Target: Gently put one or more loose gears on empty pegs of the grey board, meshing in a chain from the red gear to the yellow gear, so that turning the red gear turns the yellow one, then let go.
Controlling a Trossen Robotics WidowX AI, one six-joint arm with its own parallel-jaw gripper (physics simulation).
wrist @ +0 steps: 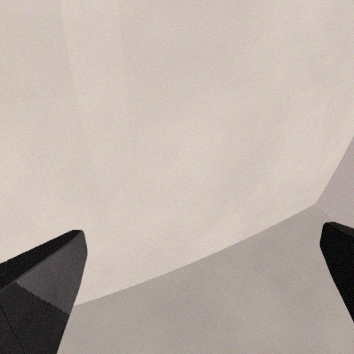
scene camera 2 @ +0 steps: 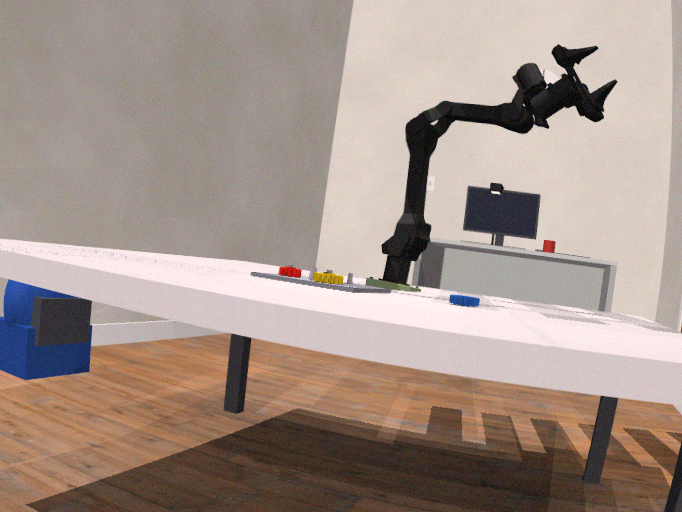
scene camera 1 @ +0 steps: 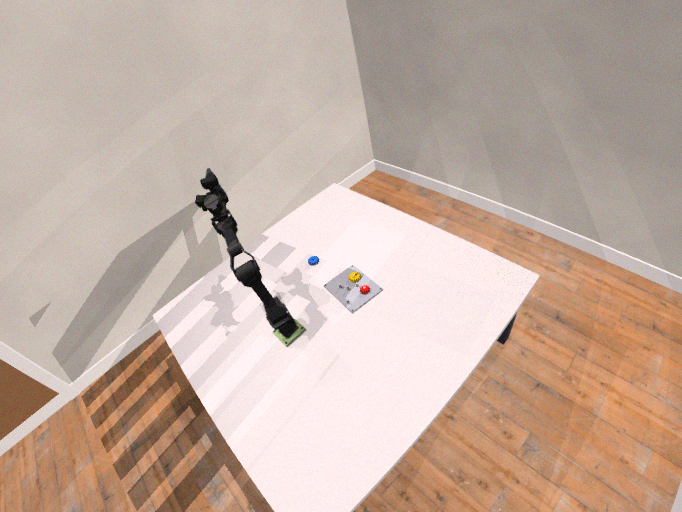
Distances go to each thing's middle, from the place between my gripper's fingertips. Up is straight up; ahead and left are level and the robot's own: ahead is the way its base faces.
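Looking at the grey board (scene camera 1: 357,299), I find it 54 cm below my hand, 15 cm ahead of it and 52 cm to the right of it.
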